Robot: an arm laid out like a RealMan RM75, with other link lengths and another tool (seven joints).
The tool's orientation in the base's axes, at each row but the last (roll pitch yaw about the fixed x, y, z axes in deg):
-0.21 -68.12 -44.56
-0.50 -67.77 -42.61
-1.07 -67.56 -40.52
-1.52 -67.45 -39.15
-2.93 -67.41 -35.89
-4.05 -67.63 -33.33
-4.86 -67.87 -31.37
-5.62 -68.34 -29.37
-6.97 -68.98 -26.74
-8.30 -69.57 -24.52
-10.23 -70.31 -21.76
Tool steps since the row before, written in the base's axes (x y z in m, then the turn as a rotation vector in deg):
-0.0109 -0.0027 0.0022 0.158 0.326 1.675
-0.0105 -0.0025 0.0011 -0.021 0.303 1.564
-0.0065 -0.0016 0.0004 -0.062 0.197 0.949
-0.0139 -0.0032 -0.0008 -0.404 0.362 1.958
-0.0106 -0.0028 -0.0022 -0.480 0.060 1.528
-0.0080 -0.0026 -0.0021 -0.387 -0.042 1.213
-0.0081 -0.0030 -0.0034 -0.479 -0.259 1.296
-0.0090 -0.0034 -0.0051 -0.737 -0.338 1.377
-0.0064 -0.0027 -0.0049 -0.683 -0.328 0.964
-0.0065 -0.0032 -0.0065 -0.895 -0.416 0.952
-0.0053 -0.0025 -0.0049 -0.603 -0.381 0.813
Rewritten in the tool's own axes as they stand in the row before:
-0.0001 -0.0096 0.0062 1.511 0.340 0.733
-0.0013 -0.0090 0.0059 1.364 0.202 0.798
-0.0011 -0.0055 0.0037 0.810 0.100 0.526
-0.0041 -0.0115 0.0075 1.601 -0.008 1.252
-0.0047 -0.0088 0.0051 1.248 -0.282 0.965
-0.0039 -0.0068 0.0036 1.007 -0.299 0.720
-0.0052 -0.0071 0.0031 1.097 -0.532 0.700
-0.0070 -0.0077 0.0031 1.104 -0.746 0.882
-0.0062 -0.0055 0.0018 0.734 -0.690 0.699
-0.0077 -0.0058 0.0012 0.668 -0.877 0.816
-0.0060 -0.0046 0.0013 0.624 -0.687 0.555

